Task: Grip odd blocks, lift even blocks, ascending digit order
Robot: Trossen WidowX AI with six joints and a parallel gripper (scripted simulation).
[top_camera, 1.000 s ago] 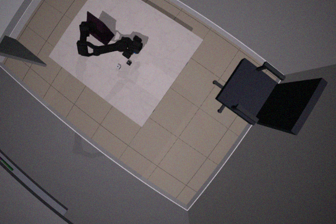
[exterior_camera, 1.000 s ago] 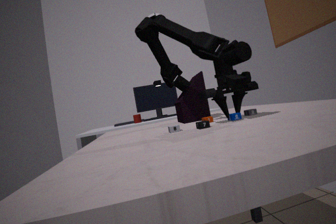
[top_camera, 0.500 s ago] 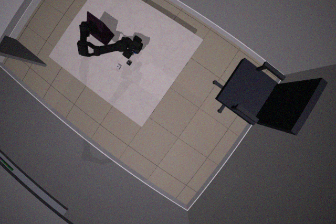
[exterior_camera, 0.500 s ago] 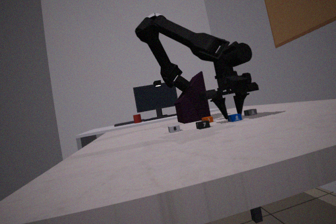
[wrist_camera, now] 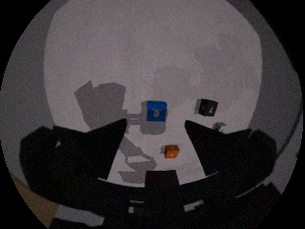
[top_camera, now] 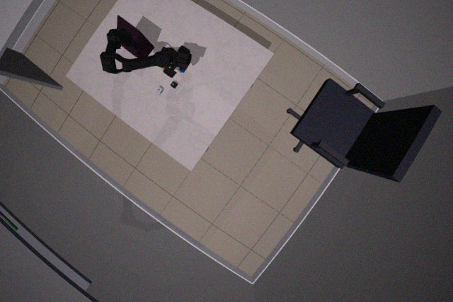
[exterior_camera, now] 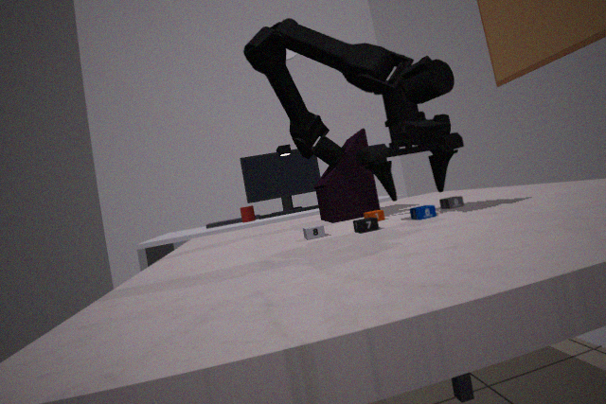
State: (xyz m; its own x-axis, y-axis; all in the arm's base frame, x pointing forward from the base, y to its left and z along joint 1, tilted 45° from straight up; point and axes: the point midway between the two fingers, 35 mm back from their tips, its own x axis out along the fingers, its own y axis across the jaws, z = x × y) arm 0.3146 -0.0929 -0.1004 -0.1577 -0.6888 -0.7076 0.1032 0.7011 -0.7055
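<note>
My gripper tip is 3 cm above the blue block and 1 cm short of it. Also, from my gripper tip: light grey block: 19 cm to the right, 6 cm behind, 3 cm below; then black block: 11 cm to the right, 3 cm below, 1 cm ahead; then orange block: 11 cm behind, 4 cm to the right, 3 cm below.
</note>
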